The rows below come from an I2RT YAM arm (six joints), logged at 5 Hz.
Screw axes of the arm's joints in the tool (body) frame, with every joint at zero. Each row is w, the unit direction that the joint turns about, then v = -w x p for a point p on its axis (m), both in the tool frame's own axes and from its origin. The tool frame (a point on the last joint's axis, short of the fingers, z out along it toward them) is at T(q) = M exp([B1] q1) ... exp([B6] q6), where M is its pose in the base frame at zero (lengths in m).
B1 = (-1, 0, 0, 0, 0.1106, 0)
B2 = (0, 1, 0, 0.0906, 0, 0.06)
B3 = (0, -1, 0, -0.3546, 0, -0.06)
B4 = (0, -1, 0, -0.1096, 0, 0)
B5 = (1, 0, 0, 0, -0.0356, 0)
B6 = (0, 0, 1, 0, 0, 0)
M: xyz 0.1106 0 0.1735 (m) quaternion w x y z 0.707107 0 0.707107 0
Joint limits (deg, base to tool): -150..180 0..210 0..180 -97..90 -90..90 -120..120
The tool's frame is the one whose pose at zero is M.
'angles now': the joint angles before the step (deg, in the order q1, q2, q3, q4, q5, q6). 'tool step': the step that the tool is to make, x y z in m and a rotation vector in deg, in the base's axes. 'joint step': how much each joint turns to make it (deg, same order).
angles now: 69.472 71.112 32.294 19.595 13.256 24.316
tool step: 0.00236 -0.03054 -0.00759 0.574 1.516 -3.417
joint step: -3.147 -6.820 -5.552 -1.684 -0.285 1.661
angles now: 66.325 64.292 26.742 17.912 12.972 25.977
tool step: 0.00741 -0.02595 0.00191 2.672 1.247 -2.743
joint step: -4.961 -6.533 -3.147 -1.835 -2.841 1.487
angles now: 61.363 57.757 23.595 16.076 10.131 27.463
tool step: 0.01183 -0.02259 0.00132 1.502 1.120 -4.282
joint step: -6.315 -4.502 -1.575 -2.403 -2.469 1.050
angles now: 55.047 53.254 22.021 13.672 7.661 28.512
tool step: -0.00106 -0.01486 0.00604 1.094 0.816 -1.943
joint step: -2.406 -5.092 -0.283 -4.547 -0.832 1.115
